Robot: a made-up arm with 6 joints. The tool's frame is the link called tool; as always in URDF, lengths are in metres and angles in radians. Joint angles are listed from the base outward.
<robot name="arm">
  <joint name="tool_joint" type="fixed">
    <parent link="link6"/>
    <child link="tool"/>
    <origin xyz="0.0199 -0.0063 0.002" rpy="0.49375 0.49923 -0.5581"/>
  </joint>
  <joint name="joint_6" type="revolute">
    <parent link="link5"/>
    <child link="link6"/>
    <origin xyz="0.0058 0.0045 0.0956"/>
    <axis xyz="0 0 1"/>
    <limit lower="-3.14" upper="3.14"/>
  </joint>
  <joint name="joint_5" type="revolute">
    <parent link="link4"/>
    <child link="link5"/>
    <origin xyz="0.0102 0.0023 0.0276"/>
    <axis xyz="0 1 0"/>
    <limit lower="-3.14" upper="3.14"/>
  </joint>
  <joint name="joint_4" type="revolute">
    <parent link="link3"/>
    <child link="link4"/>
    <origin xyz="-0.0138 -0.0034 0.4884"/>
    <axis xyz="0 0 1"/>
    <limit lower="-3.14" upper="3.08"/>
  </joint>
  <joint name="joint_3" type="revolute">
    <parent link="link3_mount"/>
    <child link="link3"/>
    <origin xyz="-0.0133 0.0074 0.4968"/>
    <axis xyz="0 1 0"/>
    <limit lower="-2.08" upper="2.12"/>
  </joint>
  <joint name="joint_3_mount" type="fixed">
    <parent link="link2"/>
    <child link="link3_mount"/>
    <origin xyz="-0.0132 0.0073 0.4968"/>
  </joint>
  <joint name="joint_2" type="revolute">
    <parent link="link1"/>
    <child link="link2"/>
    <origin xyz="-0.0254 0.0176 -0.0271"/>
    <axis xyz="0 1 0"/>
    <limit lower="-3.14" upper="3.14"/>
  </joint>
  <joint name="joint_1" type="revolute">
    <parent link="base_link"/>
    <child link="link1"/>
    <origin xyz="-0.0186 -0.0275 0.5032"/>
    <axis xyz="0 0 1"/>
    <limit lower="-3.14" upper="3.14"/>
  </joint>
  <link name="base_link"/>
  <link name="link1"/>
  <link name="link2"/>
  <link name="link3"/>
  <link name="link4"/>
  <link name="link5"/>
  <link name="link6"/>
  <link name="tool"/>
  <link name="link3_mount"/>
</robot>
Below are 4 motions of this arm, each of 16 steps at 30 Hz.
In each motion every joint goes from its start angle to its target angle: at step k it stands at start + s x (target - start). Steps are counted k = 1, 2, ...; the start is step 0. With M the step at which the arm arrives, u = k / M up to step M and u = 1 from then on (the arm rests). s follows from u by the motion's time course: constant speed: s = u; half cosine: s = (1 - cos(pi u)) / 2; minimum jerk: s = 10 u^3 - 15 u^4 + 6 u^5.
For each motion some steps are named. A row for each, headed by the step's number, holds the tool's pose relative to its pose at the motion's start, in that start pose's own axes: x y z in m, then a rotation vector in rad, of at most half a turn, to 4 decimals.
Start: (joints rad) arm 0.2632 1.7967 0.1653 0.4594 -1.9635 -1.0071
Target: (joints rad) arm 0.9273 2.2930 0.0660 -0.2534 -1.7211 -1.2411
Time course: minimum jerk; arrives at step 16
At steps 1, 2, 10, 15, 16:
1: -0.0001 -0.0017 -0.0020 -0.0022 -0.0015 0.0008
2: -0.0010 -0.0123 -0.0146 -0.0160 -0.0105 0.0058
10: 0.0331 -0.6995 -0.4594 -0.6174 -0.5093 0.4236
15: 0.1042 -0.9931 -0.5102 -0.7767 -0.7033 0.6706
16: 0.1050 -0.9955 -0.5104 -0.7778 -0.7048 0.6728

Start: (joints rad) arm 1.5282 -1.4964 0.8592 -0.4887 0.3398 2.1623
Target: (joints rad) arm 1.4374 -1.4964 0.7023 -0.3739 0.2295 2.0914
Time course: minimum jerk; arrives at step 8
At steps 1, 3, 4, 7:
1: 0.0014 0.0020 -0.0011 -0.0037 -0.0012 -0.0021
3: 0.0248 0.0337 -0.0196 -0.0635 -0.0200 -0.0368
4: 0.0464 0.0603 -0.0361 -0.1157 -0.0362 -0.0672
7: 0.0972 0.1146 -0.0728 -0.2289 -0.0702 -0.1333

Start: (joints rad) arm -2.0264 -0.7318 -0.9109 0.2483 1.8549 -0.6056
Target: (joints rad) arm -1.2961 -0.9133 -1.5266 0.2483 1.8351 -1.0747
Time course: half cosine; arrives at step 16
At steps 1, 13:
1: 0.0088 -0.0042 -0.0013 0.0071 -0.0019 0.0059
13: 0.8984 -0.0147 -0.1736 0.7101 0.2283 0.4307

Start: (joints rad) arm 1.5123 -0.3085 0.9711 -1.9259 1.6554 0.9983
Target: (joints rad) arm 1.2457 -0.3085 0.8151 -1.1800 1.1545 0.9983
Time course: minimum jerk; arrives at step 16
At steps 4, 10, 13, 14, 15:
4: -0.0035 -0.0006 -0.0010 -0.0592 -0.0152 -0.0196
10: -0.0214 -0.0144 -0.0202 -0.4497 -0.0919 -0.0478
13: -0.0278 -0.0250 -0.0324 -0.6007 -0.1163 -0.0200
14: -0.0287 -0.0269 -0.0343 -0.6226 -0.1198 -0.0143
15: -0.0291 -0.0277 -0.0352 -0.6319 -0.1212 -0.0118

